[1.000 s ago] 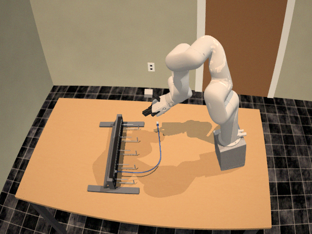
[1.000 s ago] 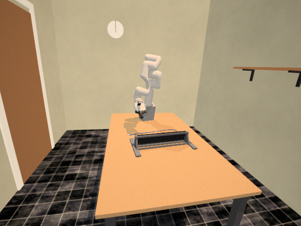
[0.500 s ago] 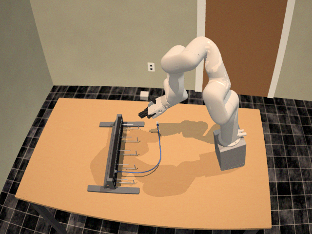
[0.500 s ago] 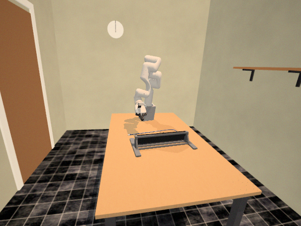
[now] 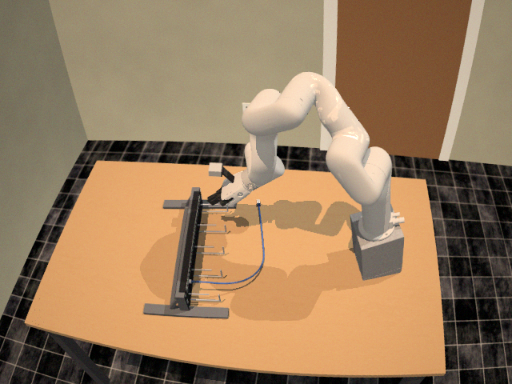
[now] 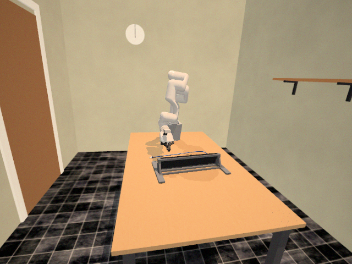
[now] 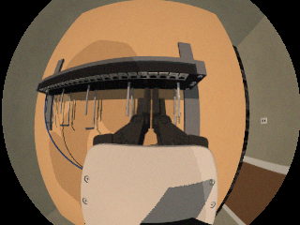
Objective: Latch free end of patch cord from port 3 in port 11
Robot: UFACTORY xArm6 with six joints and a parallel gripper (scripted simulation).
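My hand is 14 cm past the plug, 11 cm to the left of it and 13 cm above it.
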